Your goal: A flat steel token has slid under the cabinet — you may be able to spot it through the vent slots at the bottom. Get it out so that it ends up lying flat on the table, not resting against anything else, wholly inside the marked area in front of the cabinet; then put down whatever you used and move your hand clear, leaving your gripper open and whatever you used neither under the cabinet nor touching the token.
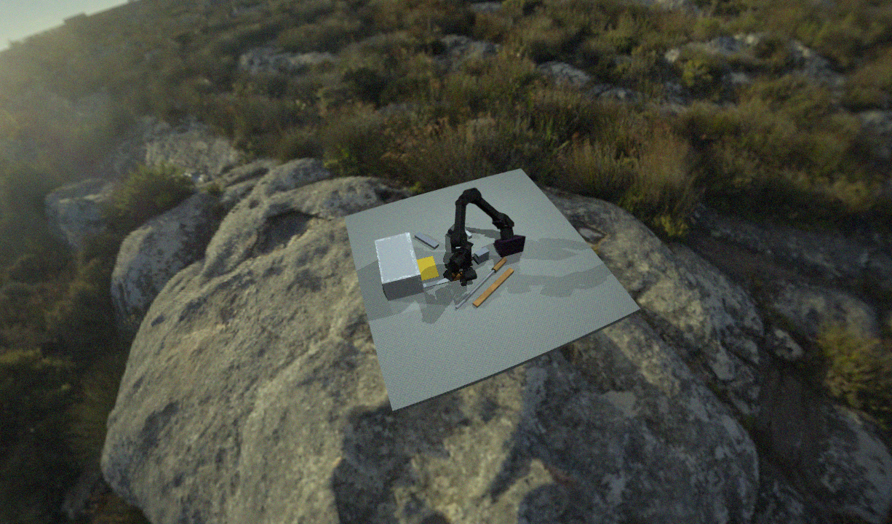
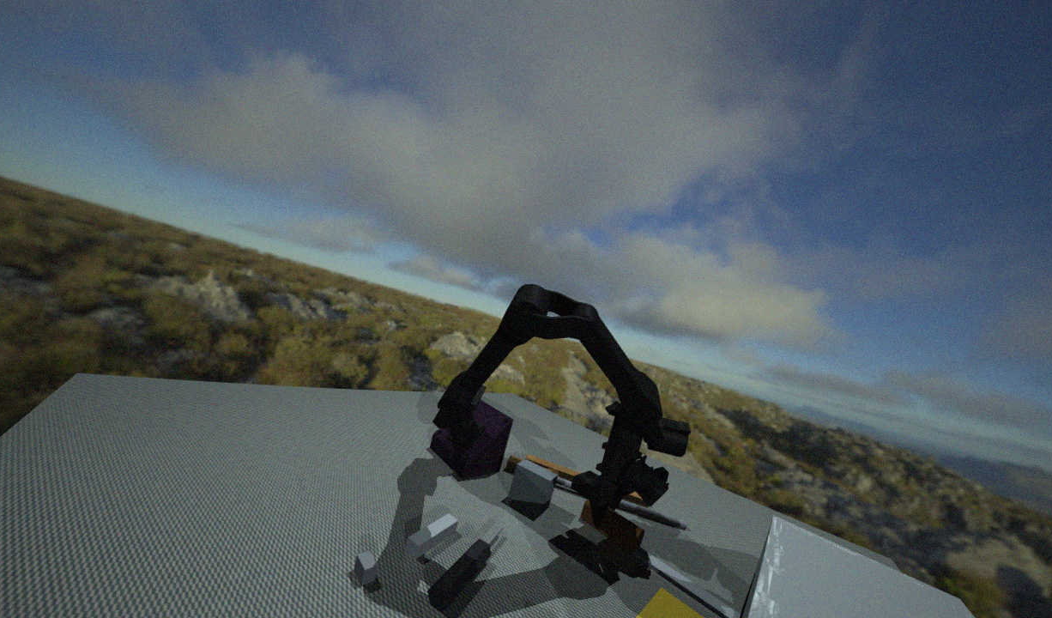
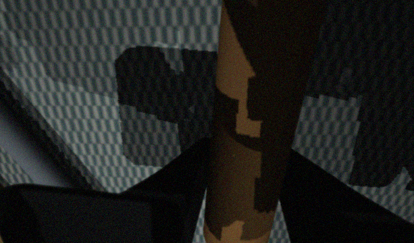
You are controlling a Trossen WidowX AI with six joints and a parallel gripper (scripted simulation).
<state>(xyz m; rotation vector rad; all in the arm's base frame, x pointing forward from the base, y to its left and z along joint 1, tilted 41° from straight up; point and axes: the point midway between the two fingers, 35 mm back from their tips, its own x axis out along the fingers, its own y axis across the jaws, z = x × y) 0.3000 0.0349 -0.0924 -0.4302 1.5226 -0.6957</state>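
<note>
The grey block lies 12 cm behind my gripper tip, 6 cm to the right of it and 2 cm above it. From my gripper tip the other things lie so: grey bar 14 cm behind, 28 cm to the right; small grey cube 13 cm behind, 38 cm to the right; wooden stick 10 cm behind, 13 cm to the left.
</note>
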